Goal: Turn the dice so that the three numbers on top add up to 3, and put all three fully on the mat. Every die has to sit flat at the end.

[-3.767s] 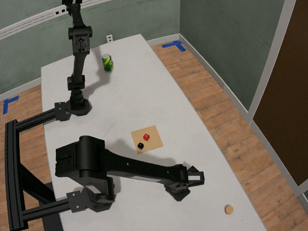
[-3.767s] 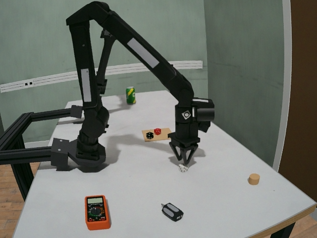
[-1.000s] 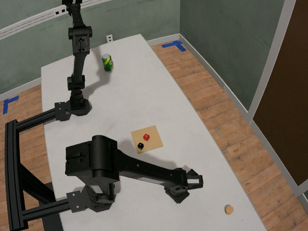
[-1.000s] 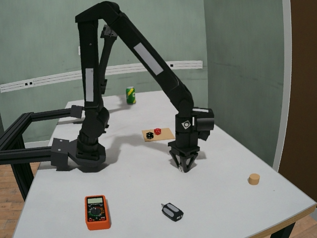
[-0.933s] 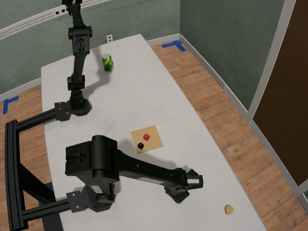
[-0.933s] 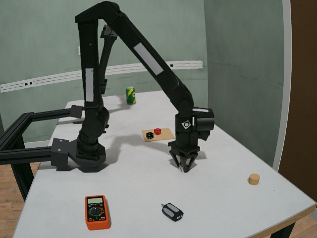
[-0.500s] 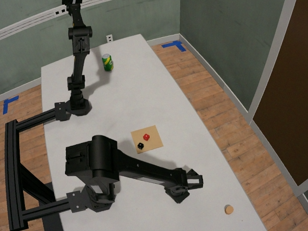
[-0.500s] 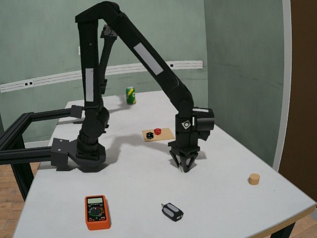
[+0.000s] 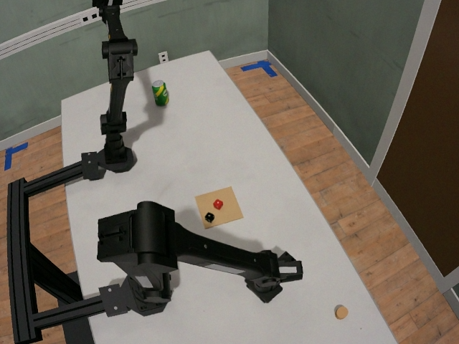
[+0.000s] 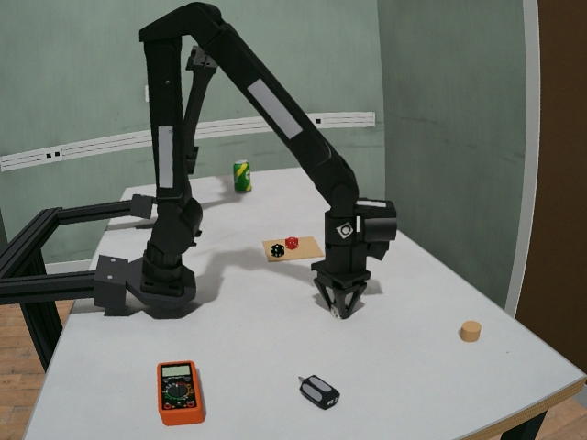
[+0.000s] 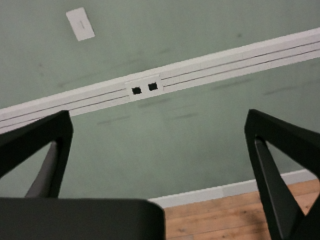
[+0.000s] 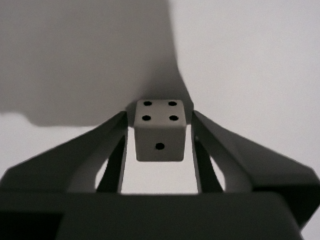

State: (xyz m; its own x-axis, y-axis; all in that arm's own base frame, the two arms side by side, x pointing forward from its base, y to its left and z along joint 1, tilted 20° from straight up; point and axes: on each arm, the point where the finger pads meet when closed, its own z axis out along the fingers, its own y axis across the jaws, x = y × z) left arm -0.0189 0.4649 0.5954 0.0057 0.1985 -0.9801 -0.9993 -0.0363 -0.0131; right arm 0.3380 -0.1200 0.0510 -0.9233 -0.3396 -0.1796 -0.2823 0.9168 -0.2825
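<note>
My right gripper is now 20 mm past the red die and 370 mm to the right of it. From my right hand the other things lie so: black device: 110 mm behind, 230 mm to the right, 10 mm above; then tan mat: 20 mm behind, 360 mm to the left, 10 mm below; then cork cylinder: 210 mm ahead, 170 mm to the right.
</note>
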